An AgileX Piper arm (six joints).
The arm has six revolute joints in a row. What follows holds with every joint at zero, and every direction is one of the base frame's.
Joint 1 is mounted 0.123 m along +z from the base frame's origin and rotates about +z.
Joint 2 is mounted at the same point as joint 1 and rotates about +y.
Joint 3 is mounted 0.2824 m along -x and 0.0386 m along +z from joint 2 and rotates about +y.
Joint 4 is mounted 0.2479 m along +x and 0.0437 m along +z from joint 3 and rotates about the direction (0.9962, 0, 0.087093).
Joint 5 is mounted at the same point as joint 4 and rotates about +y.
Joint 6 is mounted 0.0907 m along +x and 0.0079 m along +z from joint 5 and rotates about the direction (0.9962, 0, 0.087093).
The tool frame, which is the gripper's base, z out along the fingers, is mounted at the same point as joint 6; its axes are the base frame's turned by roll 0, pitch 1.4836 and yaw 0 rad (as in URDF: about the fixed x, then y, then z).
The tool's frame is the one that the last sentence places.
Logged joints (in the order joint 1, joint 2, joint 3, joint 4, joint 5, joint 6), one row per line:
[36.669, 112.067, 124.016, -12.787, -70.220, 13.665]
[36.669, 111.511, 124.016, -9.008, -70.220, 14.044]
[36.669, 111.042, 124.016, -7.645, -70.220, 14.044]
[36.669, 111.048, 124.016, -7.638, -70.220, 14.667]
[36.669, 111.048, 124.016, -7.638, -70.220, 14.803]
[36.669, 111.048, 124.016, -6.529, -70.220, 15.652]
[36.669, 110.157, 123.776, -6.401, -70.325, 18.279]
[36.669, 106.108, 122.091, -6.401, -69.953, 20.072]
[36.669, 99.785, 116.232, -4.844, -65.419, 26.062]
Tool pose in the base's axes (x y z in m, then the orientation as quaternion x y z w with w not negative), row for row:
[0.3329, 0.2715, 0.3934, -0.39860, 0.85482, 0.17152, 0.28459]
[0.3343, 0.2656, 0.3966, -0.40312, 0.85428, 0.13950, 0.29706]
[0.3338, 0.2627, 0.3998, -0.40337, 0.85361, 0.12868, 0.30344]
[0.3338, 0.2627, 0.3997, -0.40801, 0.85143, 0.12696, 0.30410]
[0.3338, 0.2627, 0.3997, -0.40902, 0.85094, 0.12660, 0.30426]
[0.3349, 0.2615, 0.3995, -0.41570, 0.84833, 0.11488, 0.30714]
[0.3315, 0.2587, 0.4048, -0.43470, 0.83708, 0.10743, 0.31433]
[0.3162, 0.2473, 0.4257, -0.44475, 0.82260, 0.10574, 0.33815]
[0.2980, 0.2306, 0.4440, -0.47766, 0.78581, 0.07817, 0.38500]
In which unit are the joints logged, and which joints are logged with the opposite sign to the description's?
The joints are logged in degrees. Opposite sign: joint 3, joint 4, joint 5, joint 6.
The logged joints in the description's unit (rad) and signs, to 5 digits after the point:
[0.63999, 1.95594, -2.16449, 0.22318, 1.22557, -0.23850]
[0.63999, 1.94623, -2.16449, 0.15722, 1.22557, -0.24511]
[0.63999, 1.93805, -2.16449, 0.13343, 1.22557, -0.24511]
[0.63999, 1.93815, -2.16449, 0.13331, 1.22557, -0.25599]
[0.63999, 1.93815, -2.16449, 0.13331, 1.22557, -0.25836]
[0.63999, 1.93815, -2.16449, 0.11395, 1.22557, -0.27318]
[0.63999, 1.92260, -2.16030, 0.11172, 1.22740, -0.31903]
[0.63999, 1.85193, -2.13089, 0.11172, 1.22091, -0.35032]
[0.63999, 1.74158, -2.02863, 0.08454, 1.14178, -0.45487]

